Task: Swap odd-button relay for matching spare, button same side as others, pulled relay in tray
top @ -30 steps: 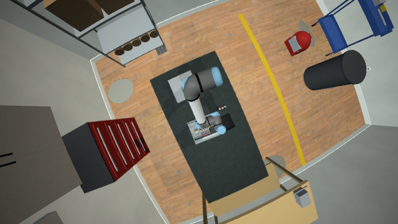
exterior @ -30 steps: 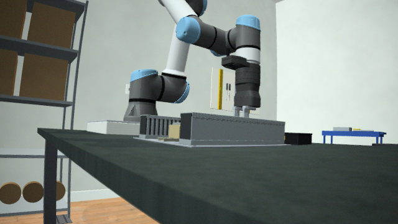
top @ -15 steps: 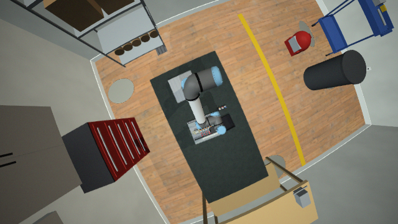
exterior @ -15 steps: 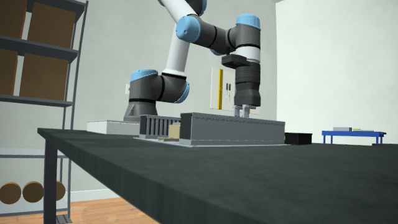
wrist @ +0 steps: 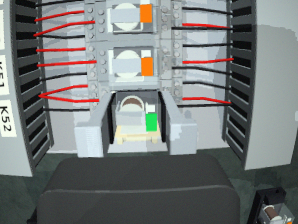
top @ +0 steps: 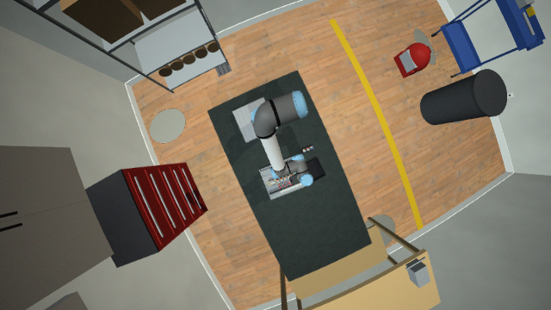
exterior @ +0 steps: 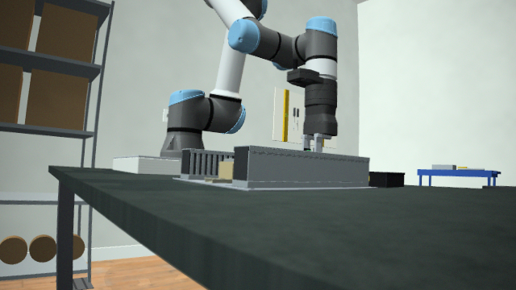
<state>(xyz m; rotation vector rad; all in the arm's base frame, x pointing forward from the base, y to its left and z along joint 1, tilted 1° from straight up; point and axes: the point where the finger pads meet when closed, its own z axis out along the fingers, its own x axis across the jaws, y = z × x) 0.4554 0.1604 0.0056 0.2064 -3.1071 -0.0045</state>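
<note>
Right now my hand is 1 cm above the white relay. Also, from my hand: tray (17 cm to the left, 5 cm below, 1 cm ahead); panel (10 cm to the right, 6 cm below, 2 cm ahead).
</note>
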